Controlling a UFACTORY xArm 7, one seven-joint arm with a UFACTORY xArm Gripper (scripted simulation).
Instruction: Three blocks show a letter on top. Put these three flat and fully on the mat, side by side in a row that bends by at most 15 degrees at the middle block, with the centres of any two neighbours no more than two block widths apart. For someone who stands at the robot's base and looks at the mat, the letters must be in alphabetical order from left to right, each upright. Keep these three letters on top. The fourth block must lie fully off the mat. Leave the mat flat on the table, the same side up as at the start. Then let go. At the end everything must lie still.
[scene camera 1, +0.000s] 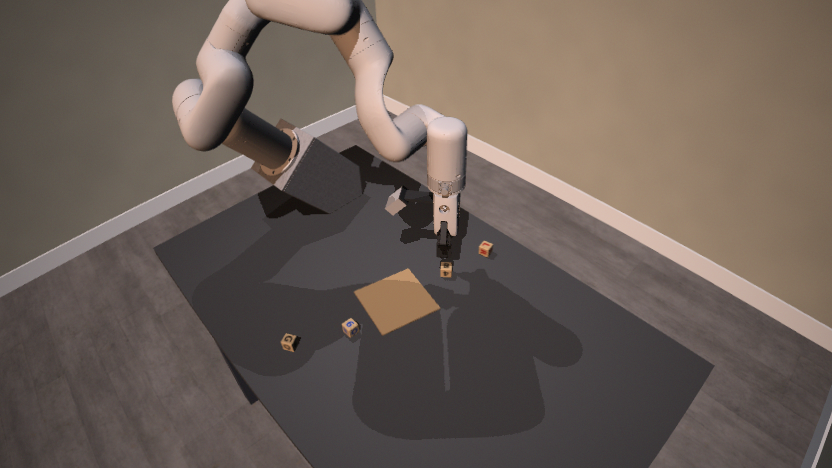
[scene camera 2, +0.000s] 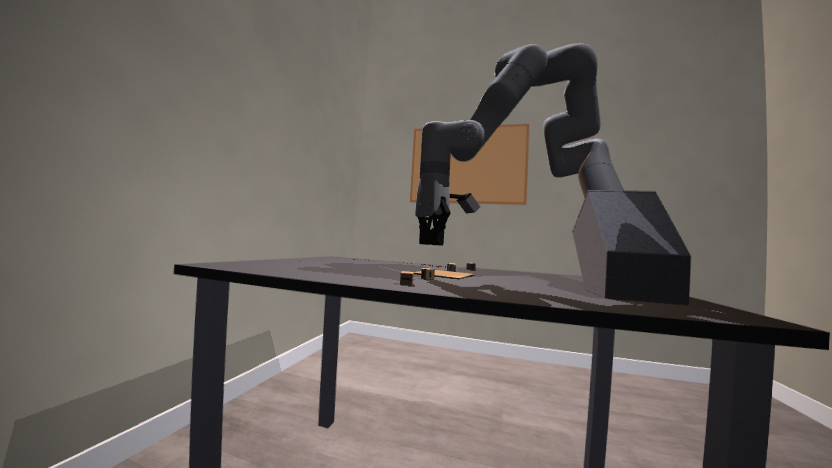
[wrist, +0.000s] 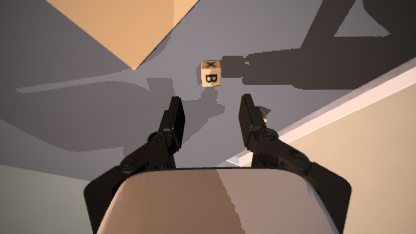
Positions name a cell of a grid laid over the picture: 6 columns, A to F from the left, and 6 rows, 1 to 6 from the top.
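You can find my gripper in scene camera 1 (D4) and in scene camera 2 (D4), and it's there in the wrist view (D3) as well.
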